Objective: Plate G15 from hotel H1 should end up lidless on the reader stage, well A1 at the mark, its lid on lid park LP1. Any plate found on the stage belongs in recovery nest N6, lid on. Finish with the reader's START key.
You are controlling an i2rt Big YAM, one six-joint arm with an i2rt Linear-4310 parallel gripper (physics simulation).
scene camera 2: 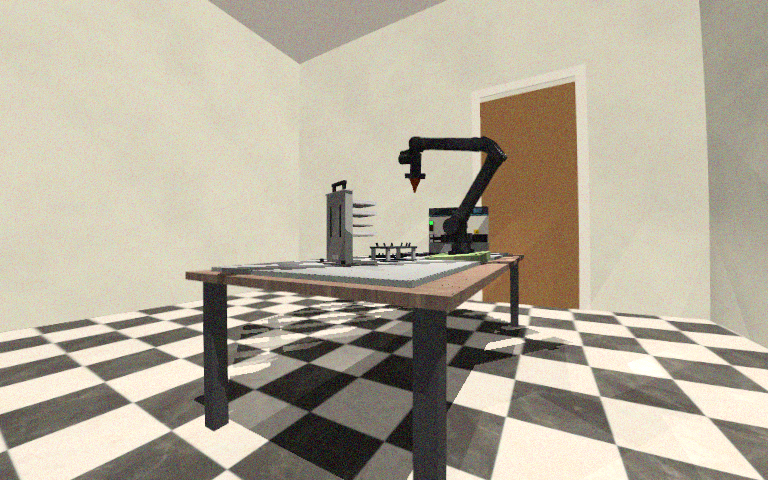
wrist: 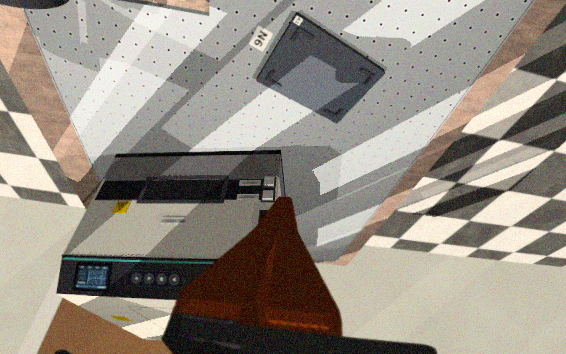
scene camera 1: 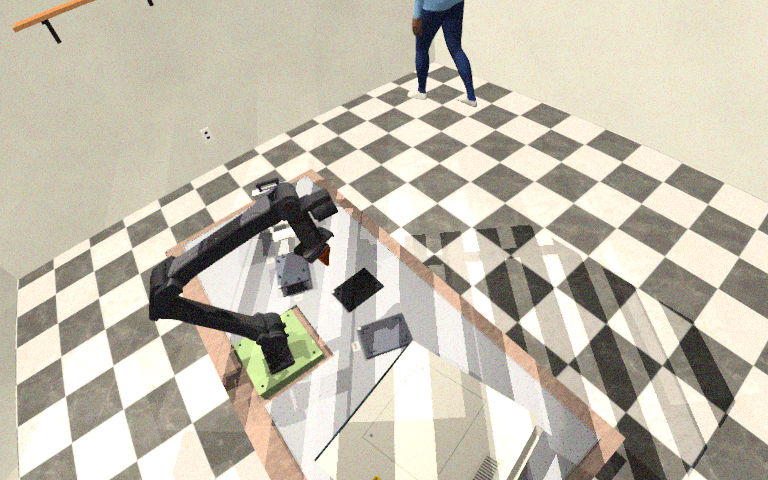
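Seen in the pictures: gripper, fingertip midpoint: (scene camera 2: 414, 192) (wrist: 285, 205) (scene camera 1: 327, 264); arm's base at its link origin: (scene camera 2: 461, 253) (scene camera 1: 278, 355).
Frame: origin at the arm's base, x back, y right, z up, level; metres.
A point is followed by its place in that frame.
My gripper (scene camera 1: 326, 261) @[x -0.266, y 0.015, z 0.317 m] (scene camera 2: 414, 190) @[x -0.266, y 0.015, z 0.317 m] (wrist: 285, 205) @[x -0.266, y 0.015, z 0.317 m] is shut and empty, high above the table near the regrip stand. Hotel H1 (scene camera 2: 338, 226) @[x -0.216, y -0.579, z 0.111 m] stands upright, with several thin levels on one side; plate G15 cannot be told among them. Nest N6 (scene camera 1: 385, 336) @[x -0.345, y 0.127, z -0.012 m] (wrist: 305, 85) @[x -0.332, y 0.141, z -0.012 m] is a grey tray with corner brackets and shows no plate. Lid park LP1 (scene camera 1: 358, 289) @[x -0.357, y -0.101, z -0.014 m] is a black pad with no lid visible. The reader (scene camera 1: 419, 396) @[x -0.292, y 0.459, z 0.270 m] (wrist: 135, 232) @[x -0.121, y 0.398, z 0.168 m] has a dark recessed band, a screen (wrist: 92, 276) @[x -0.076, y 0.430, z 0.243 m] and round buttons (wrist: 155, 278) @[x -0.177, y 0.388, z 0.242 m]; their labels are unreadable. I cannot make out the stage or any plate on it.
The dark regrip stand (scene camera 1: 293, 270) @[x -0.176, y -0.289, z 0.036 m] (scene camera 2: 393, 247) @[x -0.128, y -0.368, z 0.033 m] sits between the hotel and the green arm base (scene camera 1: 308, 342) @[x -0.109, y 0.006, z -0.005 m] (scene camera 2: 475, 256) @[x 0.117, y -0.135, z -0.006 m]. The arm passes over the hotel's side of the table in scene camera 1. A person (scene camera 1: 444, 45) stands on the floor away from the table.
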